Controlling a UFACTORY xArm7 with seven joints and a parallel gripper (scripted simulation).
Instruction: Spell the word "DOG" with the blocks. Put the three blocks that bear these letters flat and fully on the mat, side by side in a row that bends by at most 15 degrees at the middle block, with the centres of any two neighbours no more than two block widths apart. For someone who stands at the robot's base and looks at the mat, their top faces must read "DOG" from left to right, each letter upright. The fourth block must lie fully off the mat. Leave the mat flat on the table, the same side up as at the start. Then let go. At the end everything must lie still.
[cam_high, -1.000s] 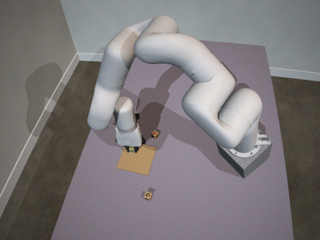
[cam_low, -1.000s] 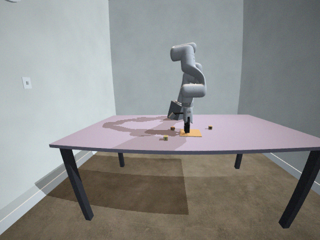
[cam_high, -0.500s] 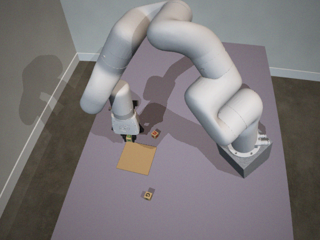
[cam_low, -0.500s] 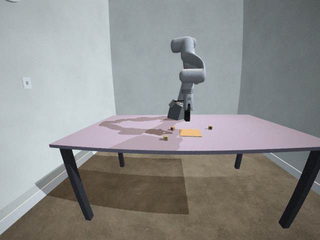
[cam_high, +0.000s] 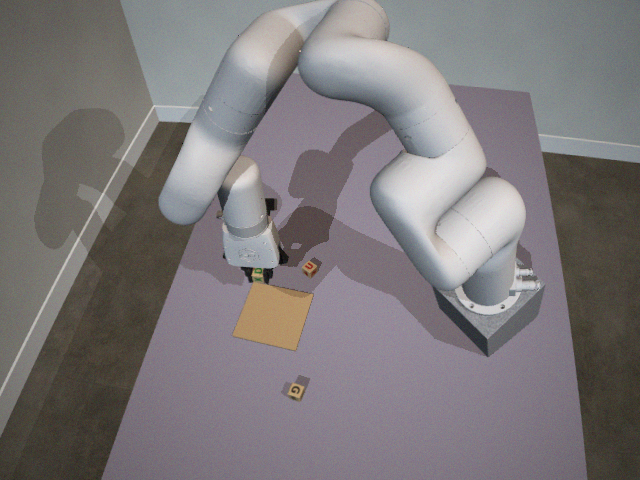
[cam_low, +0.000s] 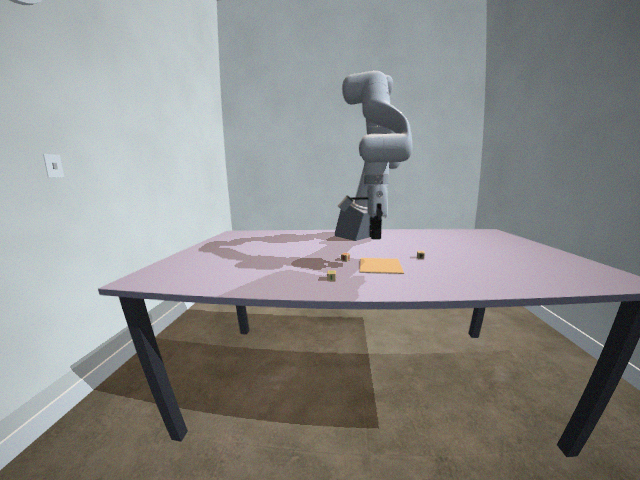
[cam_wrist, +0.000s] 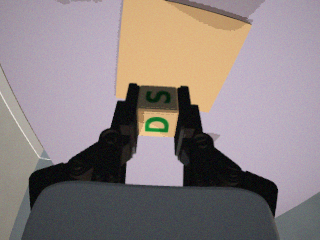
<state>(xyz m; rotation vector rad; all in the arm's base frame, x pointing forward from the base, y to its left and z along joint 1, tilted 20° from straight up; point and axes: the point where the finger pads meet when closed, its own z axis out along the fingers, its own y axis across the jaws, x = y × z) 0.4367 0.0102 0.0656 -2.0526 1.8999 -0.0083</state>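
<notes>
Now: hand 12 cm above the mat, 2 cm to the right of it and 2 cm past it. Round my hand: G block: 19 cm to the left, 11 cm below, 11 cm behind; D block: 1 cm below; O block: 13 cm to the right, 11 cm below, 11 cm ahead.
</notes>
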